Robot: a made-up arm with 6 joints.
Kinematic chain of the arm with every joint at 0, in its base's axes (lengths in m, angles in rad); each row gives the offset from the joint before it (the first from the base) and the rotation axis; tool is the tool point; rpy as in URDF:
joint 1: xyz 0 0 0.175 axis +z
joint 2: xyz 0 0 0 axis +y
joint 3: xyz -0.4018 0 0.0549 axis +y
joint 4: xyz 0.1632 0 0.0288 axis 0.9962 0 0.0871
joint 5: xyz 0 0 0 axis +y
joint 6: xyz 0.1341 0 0.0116 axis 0.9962 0 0.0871
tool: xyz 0 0 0 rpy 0 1.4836 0
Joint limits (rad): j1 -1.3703..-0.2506 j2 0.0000..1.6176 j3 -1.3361..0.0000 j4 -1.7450..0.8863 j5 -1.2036..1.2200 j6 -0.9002..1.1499
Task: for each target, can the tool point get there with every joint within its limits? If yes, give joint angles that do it. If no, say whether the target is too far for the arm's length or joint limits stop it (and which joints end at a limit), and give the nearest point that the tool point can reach.
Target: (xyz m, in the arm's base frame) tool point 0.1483 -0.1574 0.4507
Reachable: yes | joints -0.9289 1.3638 -1.0497 0.2802 0.7175 -0.5926
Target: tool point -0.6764 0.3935 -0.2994
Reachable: no: too far | nearest point -0.1605 0.0934 0.1421 | short by 0.742 m
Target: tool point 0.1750 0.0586 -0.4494
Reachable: no: joint limits stop it (at a limit: joint 1, joint 2, joint 3, joint 5) | nearest point -0.0059 0.1845 0.1406 | short by 0.630 m
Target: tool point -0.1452 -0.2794 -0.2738
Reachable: no: joint limits stop it (at a limit: joint 1, joint 2, joint 3, joint 5) | nearest point -0.1927 -0.0147 0.1529 | short by 0.504 m
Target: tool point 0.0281 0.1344 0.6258
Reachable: yes | joints -0.8656 0.6878 -1.1681 -1.4620 -0.9468 0.5926
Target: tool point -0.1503 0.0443 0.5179
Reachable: yes | joints -0.9087 0.4234 -1.0253 -1.0405 0.9035 -0.6108
